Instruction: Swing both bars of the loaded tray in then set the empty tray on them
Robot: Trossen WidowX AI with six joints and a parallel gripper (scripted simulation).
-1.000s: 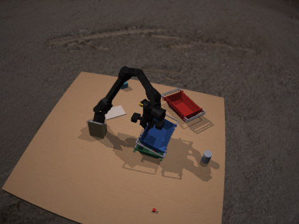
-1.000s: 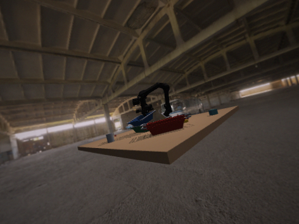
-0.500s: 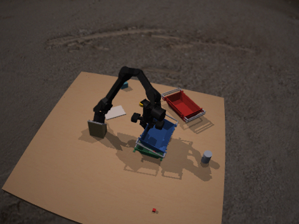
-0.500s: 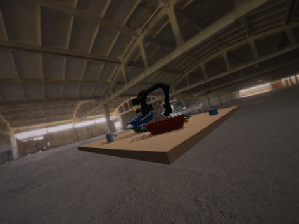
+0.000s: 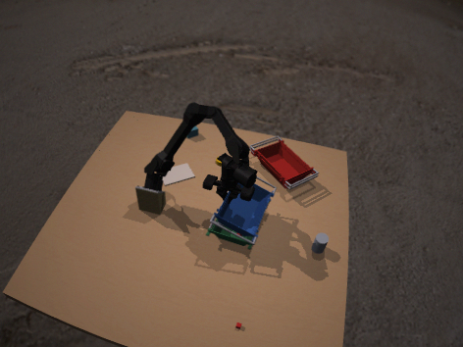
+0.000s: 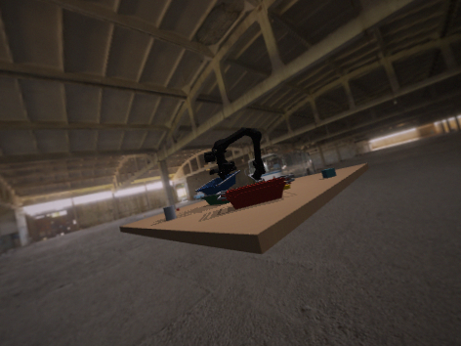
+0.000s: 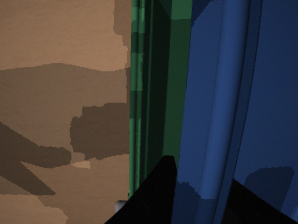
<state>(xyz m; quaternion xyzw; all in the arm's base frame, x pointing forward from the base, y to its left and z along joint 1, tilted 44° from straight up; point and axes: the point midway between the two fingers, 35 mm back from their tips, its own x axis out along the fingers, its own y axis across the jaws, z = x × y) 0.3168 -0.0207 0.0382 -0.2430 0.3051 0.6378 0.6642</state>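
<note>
Now: gripper tip 70 mm short of the blue tray, 10 mm to the left of it and 10 mm below it. The rest, counted from my gripper tip: grey cylinder: 400 mm ahead, 80 mm below, 40 mm to the right; teal block: 510 mm to the left, 330 mm behind, 90 mm below; white sheet: 290 mm behind, 200 mm to the left, 110 mm below.
</note>
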